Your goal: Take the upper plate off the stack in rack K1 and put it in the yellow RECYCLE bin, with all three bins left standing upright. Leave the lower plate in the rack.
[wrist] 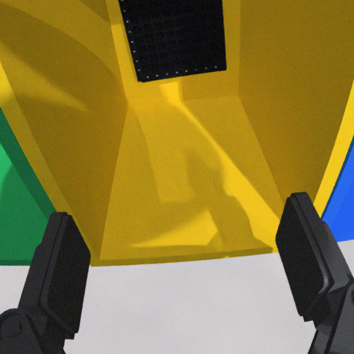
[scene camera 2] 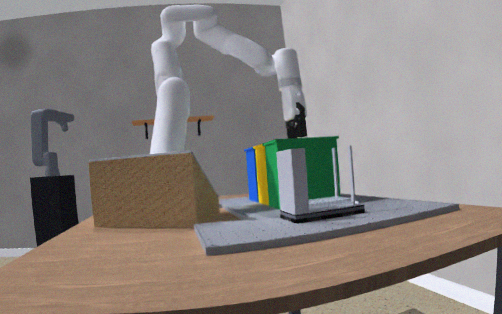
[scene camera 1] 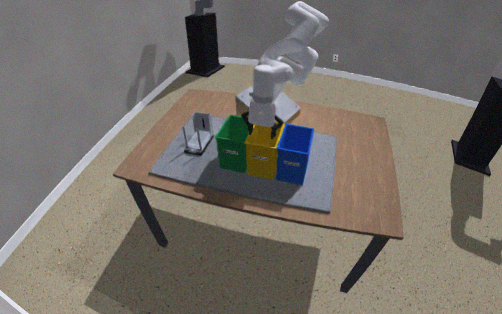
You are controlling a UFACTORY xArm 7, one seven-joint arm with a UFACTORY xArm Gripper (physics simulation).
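Frame: origin at the arm's base, x ahead, y left, z up, level; centimetres.
Seen in the pictures: gripper, fingertip midpoint: [scene camera 1: 261, 135]; arm's base, link origin: [scene camera 2: 164, 176].
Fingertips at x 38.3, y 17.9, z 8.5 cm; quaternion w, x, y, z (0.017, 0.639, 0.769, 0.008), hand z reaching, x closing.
Pixels of each thing's middle, then the offset from my fingertips to it. Level surfaces: height alone.
- yellow RECYCLE bin, body centre: [scene camera 2: 288, 172] [scene camera 1: 265, 149] dx -3.8, dy -0.1, dz -10.3 cm
- green bin, body centre: [scene camera 2: 302, 172] [scene camera 1: 237, 143] dx -1.3, dy -12.9, dz -10.3 cm
- blue bin, body centre: [scene camera 2: 275, 172] [scene camera 1: 294, 154] dx -6.7, dy +12.8, dz -10.3 cm
- Rack K1, body centre: [scene camera 2: 320, 182] [scene camera 1: 197, 133] dx -1.3, dy -36.4, dz -12.1 cm
- pale lower plate, body centre: [scene camera 2: 317, 203] [scene camera 1: 199, 138] dx -2.3, dy -36.7, dz -16.6 cm
- grey mat, surface height: dz -19.3 cm
- wooden table, surface height: dz -20.6 cm
The black upper plate [wrist: 177, 37] is inside the yellow RECYCLE bin [scene camera 1: 262, 167] [scene camera 2: 262, 177] [wrist: 295, 75], at the top of the wrist view; its far part is cut off there. My gripper [scene camera 1: 262, 133] [scene camera 2: 297, 136] [wrist: 180, 225] is open and empty at the mouth of the yellow bin, apart from the plate. The green bin [scene camera 1: 232, 161] [scene camera 2: 320, 172] [wrist: 20, 215] and the blue bin [scene camera 1: 292, 172] [scene camera 2: 251, 175] [wrist: 342, 210] stand on either side. All three bins are upright. Rack K1 [scene camera 1: 202, 121] [scene camera 2: 294, 180] holds a pale lower plate [scene camera 1: 197, 142] [scene camera 2: 327, 202].
The bins and rack stand on a grey mat [scene camera 1: 195, 172] [scene camera 2: 240, 236] on the wooden table [scene camera 1: 362, 170] [scene camera 2: 125, 270]. The rack has thin upright posts beside the green bin. The arm's base block [scene camera 1: 285, 107] [scene camera 2: 142, 192] stands behind the bins.
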